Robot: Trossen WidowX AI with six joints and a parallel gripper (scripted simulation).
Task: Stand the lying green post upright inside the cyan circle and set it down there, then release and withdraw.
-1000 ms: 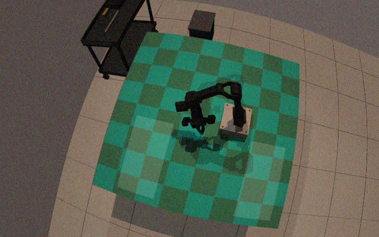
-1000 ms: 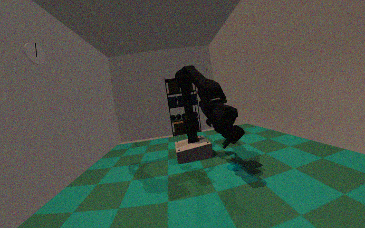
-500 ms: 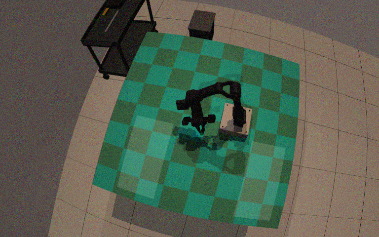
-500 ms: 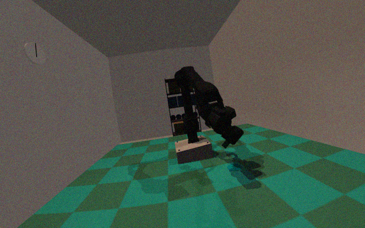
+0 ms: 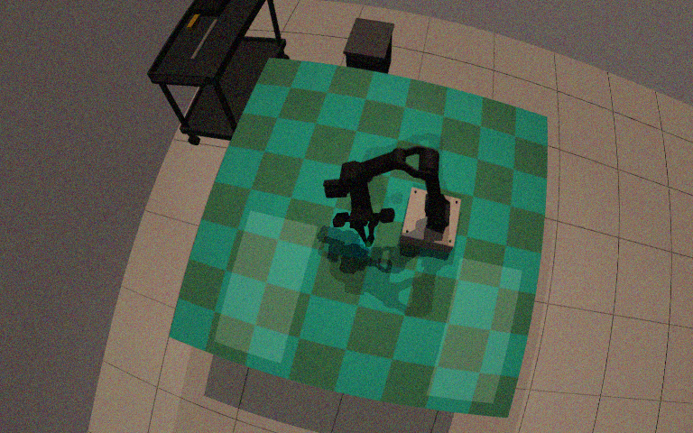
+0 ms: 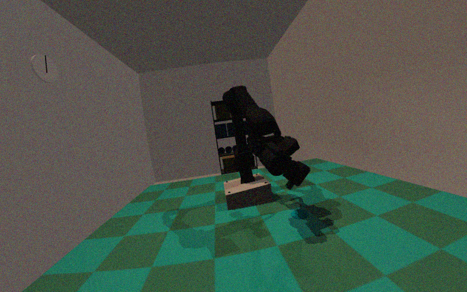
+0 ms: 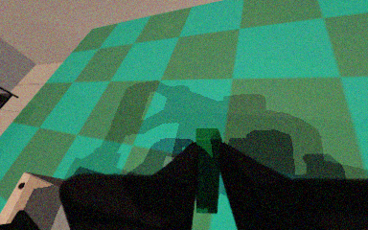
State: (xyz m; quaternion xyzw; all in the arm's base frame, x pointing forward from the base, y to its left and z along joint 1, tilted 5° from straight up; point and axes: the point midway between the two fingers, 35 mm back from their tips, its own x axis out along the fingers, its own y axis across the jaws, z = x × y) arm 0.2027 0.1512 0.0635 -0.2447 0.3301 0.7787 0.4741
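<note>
The cyan circle is 4 cm ahead of my gripper tip, 1 cm to the right of it and 13 cm below it. Round my gripper tip: green post (1 cm to the right, 2 cm below).
</note>
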